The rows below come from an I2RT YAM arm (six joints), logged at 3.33 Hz.
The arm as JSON. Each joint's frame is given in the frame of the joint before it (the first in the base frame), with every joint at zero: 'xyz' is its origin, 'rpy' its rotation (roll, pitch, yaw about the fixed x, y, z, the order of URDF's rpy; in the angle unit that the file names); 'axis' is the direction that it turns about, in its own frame. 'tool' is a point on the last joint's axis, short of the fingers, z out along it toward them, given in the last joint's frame.
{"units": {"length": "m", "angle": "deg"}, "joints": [
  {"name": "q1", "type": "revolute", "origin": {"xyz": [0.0, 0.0, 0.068], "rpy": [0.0, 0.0, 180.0]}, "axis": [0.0, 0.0, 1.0]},
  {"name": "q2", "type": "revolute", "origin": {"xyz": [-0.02, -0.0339, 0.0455], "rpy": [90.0, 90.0, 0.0]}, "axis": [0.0, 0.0, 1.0]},
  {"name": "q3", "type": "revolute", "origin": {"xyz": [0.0, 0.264, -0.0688], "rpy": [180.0, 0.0, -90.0]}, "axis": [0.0, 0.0, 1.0]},
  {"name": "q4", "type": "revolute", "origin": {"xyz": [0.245, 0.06, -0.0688], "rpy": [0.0, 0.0, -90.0]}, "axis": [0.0, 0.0, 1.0]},
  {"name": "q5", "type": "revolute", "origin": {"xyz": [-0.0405, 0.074, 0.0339], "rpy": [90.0, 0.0, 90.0]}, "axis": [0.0, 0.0, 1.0]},
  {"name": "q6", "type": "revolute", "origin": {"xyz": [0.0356, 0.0, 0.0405], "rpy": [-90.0, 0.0, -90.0]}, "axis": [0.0, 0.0, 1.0]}
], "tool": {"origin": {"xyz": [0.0, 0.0, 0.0], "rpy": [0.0, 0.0, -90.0]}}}
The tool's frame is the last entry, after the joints.
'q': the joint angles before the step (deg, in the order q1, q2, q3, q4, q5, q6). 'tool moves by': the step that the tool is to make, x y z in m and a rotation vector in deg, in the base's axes. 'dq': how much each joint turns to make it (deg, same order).
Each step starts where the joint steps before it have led.
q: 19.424, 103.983, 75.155, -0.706, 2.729, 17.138
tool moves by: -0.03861, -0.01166, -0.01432, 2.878, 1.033, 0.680
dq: 0.088, -7.472, -12.303, 4.745, -2.025, 2.368
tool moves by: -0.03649, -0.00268, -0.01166, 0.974, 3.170, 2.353
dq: 1.405, -6.330, -8.531, -0.433, -1.846, 1.236
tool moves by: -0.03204, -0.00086, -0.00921, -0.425, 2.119, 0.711
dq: 2.020, -5.625, -6.768, -0.969, 0.876, 1.050
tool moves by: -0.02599, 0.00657, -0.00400, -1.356, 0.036, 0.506
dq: 3.510, -4.395, -4.485, -0.525, 3.163, 0.708
